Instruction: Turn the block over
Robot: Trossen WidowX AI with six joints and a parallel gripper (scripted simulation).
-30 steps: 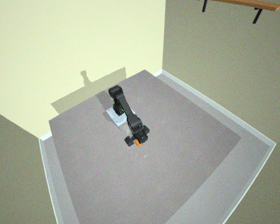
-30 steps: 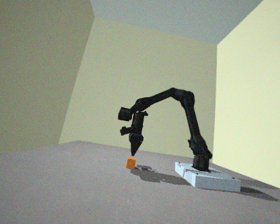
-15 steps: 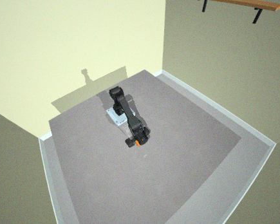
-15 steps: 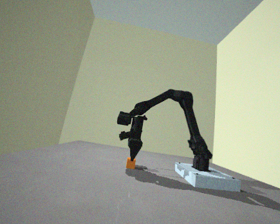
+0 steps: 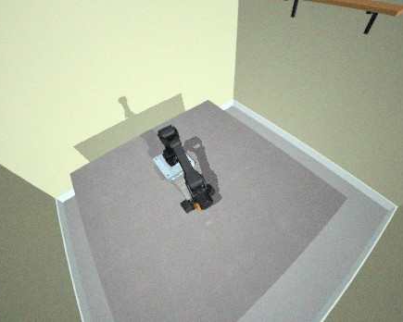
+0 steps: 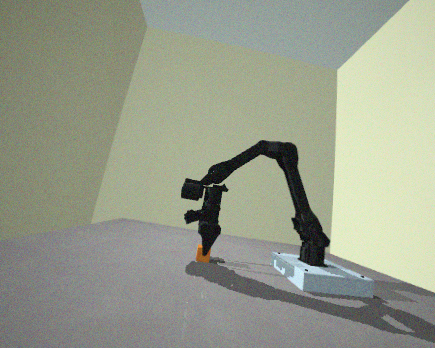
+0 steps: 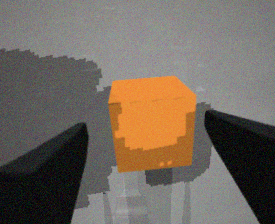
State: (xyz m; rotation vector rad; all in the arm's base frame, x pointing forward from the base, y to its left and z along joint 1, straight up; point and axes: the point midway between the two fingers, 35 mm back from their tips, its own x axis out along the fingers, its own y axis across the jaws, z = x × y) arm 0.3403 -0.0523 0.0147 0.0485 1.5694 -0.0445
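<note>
My gripper tip is now 1 cm past the orange block.
</note>
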